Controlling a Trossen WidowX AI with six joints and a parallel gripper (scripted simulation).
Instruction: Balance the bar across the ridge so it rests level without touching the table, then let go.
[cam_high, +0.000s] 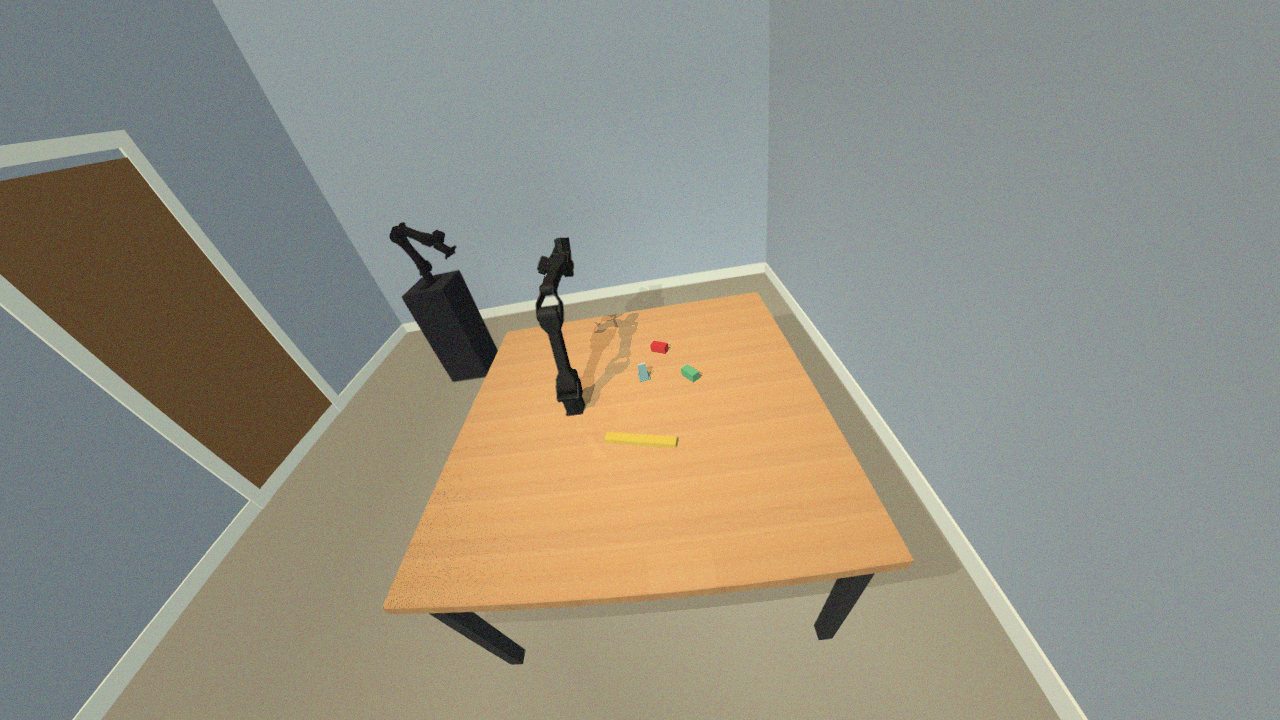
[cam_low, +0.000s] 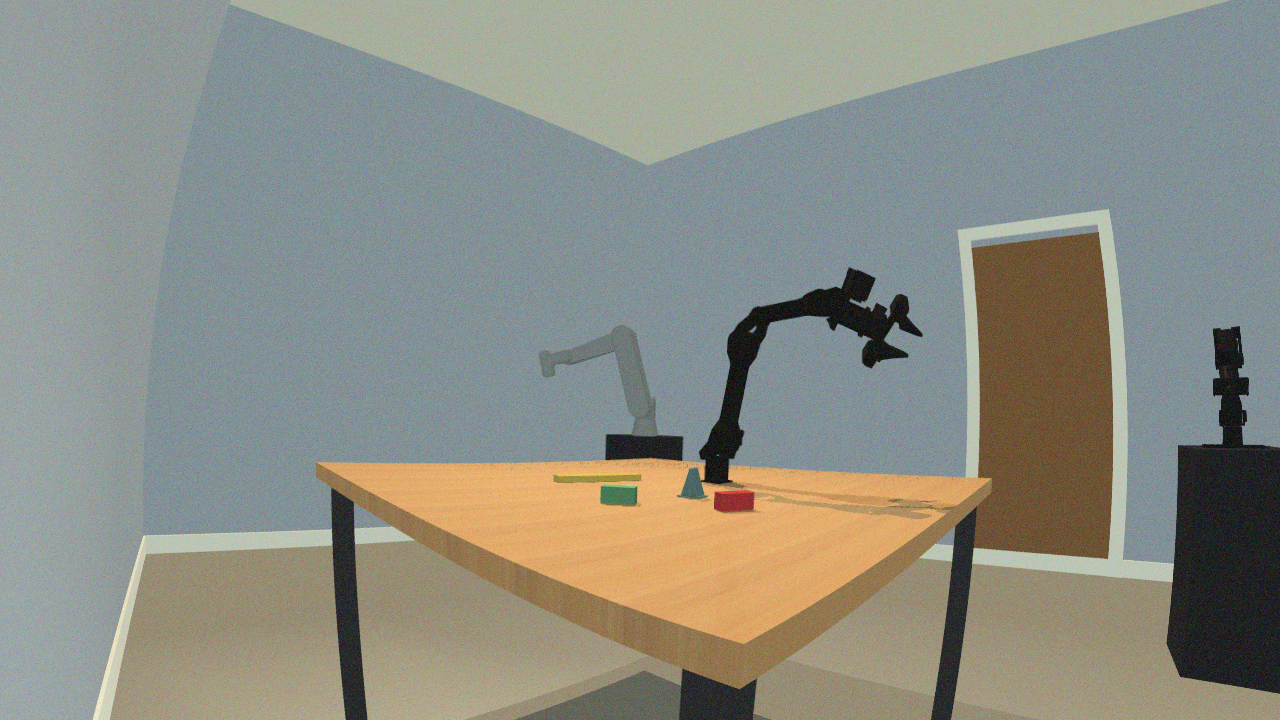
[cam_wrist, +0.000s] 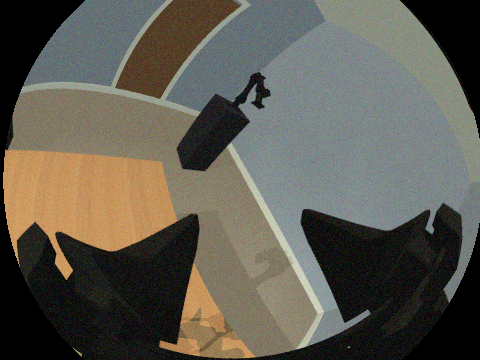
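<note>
My gripper tip is now 33 cm short of the yellow bar, 70 cm to the left of it and 33 cm above it. Round my gripper tip: red block: 42 cm ahead, 22 cm to the right, 32 cm below; green block: 53 cm ahead, 42 cm to the right, 32 cm below.
</note>
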